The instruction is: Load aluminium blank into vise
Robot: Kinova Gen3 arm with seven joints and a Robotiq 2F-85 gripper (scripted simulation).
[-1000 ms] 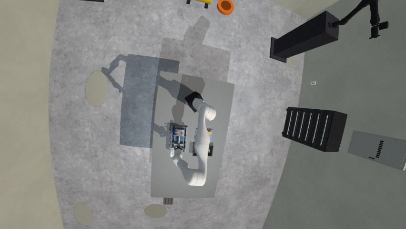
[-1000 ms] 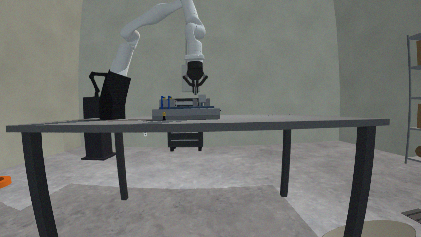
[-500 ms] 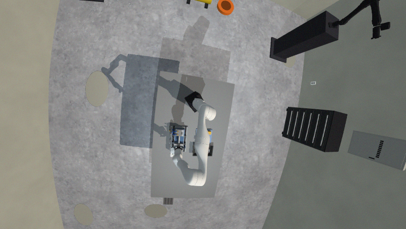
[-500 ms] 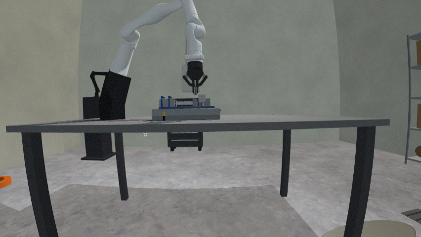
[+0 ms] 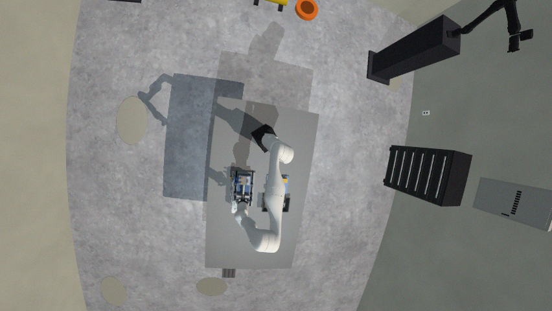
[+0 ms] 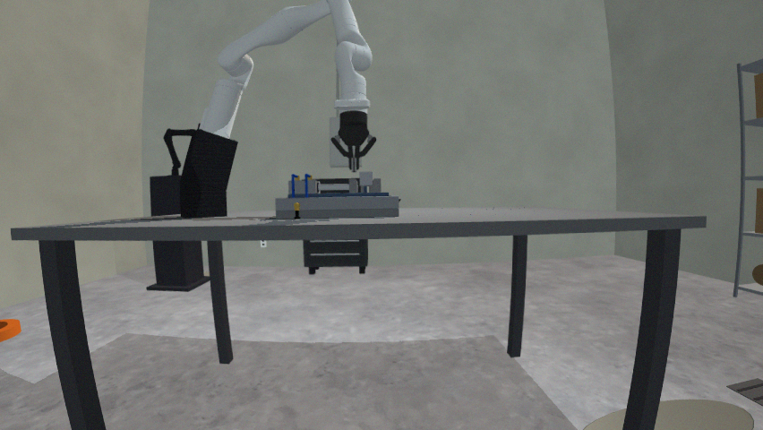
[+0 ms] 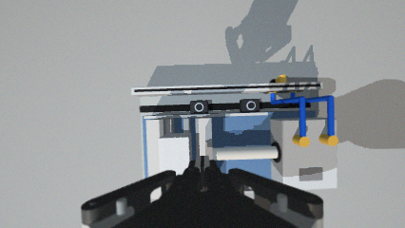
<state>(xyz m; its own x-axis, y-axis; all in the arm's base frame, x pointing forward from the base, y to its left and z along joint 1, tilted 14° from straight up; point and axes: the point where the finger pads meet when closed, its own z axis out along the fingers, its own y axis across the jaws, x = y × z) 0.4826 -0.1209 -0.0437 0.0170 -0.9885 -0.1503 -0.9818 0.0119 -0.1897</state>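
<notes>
Right now my hand is 6 cm past the white rod and 6 cm above it. From my hand the other things lie so: brass blank: 33 cm to the left, 15 cm behind, 11 cm below; then vise: 10 cm below, 4 cm behind.
</notes>
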